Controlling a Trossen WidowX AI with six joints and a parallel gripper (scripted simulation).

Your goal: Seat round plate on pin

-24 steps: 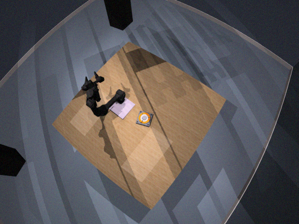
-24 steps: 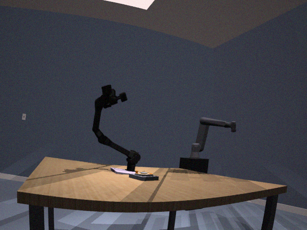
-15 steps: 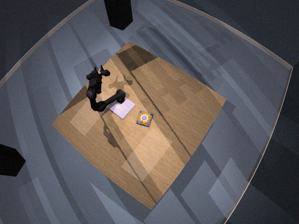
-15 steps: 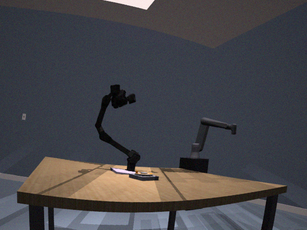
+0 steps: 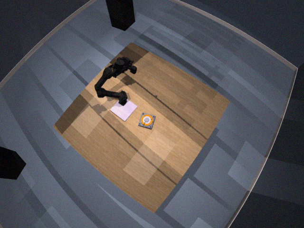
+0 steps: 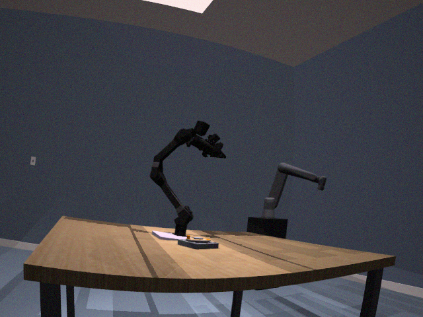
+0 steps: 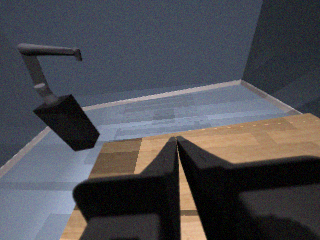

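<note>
The round plate is 27 cm ahead of my gripper tip, 27 cm to the right of it and 40 cm below it. The rest, counted from my gripper tip: base 27 cm ahead, 24 cm to the right, 41 cm below.
</note>
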